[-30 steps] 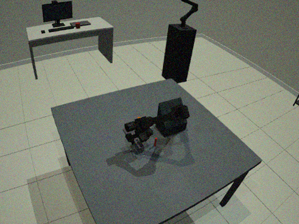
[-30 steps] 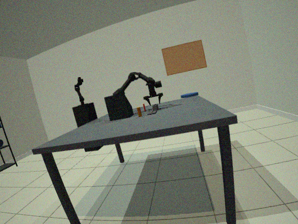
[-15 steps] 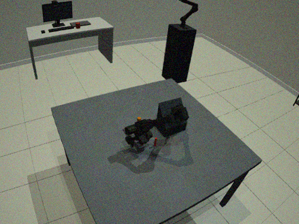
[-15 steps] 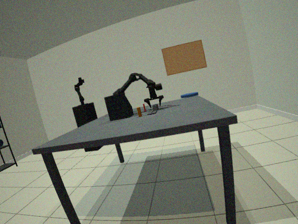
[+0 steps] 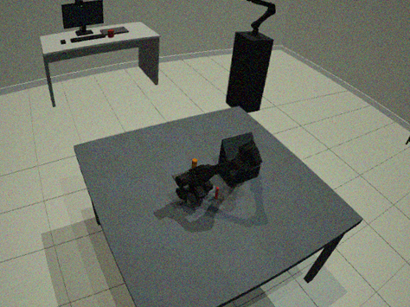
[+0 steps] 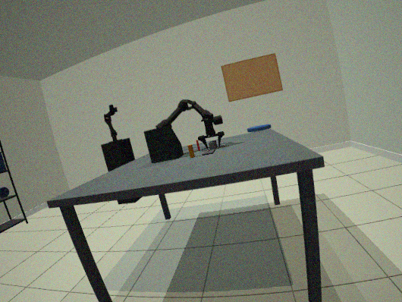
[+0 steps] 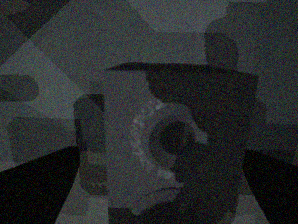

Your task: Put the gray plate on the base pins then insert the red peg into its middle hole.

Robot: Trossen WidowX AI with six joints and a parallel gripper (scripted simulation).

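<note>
Right now my gripper tip is 120 mm past the red peg, 30 mm to the right of it and 30 mm below it. Round my gripper tip: orange cylinder: 110 mm behind, 210 mm to the right, 30 mm above; gray plate: 30 mm above.
</note>
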